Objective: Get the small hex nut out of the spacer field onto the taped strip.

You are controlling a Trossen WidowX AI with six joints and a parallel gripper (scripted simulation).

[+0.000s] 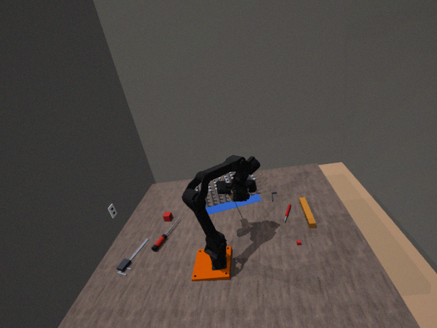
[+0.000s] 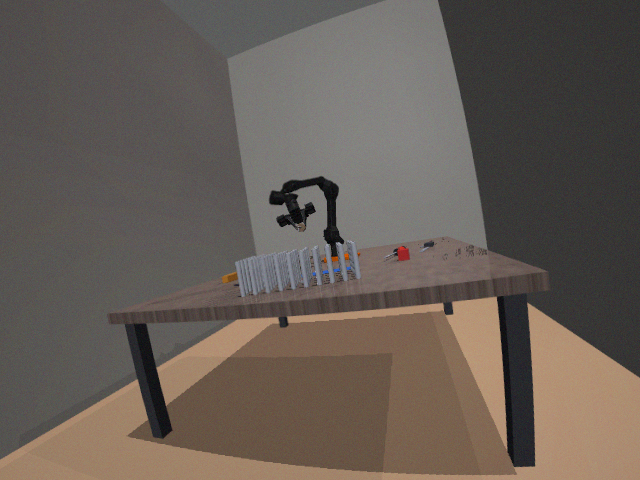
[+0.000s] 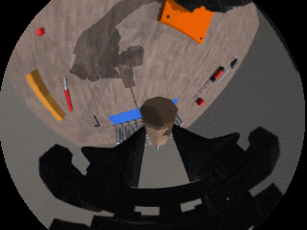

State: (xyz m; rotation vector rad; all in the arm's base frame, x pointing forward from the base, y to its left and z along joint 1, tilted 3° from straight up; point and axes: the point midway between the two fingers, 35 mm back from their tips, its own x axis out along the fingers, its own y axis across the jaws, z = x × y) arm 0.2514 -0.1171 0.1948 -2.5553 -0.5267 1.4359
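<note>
The blue taped strip lies 180 mm ahead of my gripper tip, 40 mm to the left of it and 190 mm below it. From my gripper tip the other things lie so: hook tool 100 mm ahead, 20 mm to the left, 10 mm below; then orange block 10 mm ahead, 370 mm to the right, 180 mm below; then tiny red cube 190 mm behind, 270 mm to the right, 190 mm below.
</note>
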